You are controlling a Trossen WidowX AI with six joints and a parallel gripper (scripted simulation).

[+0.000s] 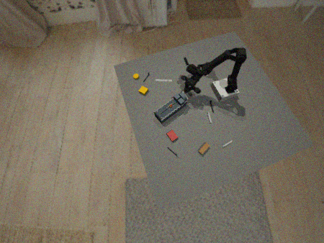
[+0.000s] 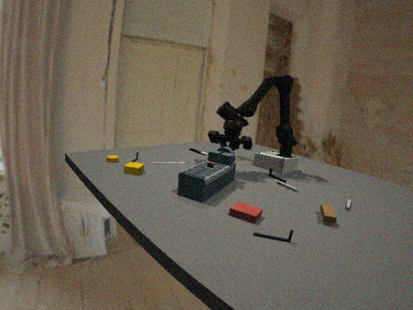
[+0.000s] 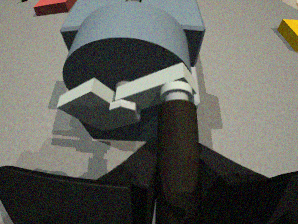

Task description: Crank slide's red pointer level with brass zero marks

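Now: the red pointer 13 cm ahead of my gripper tip and 9 cm to the left of it. The rest, counted from my gripper tip: dark handle (3 cm above, 2 cm behind, 1 cm to the right); yellow block (32 cm ahead, 14 cm to the right, 7 cm below); red block (31 cm to the left, 17 cm ahead, 7 cm below).
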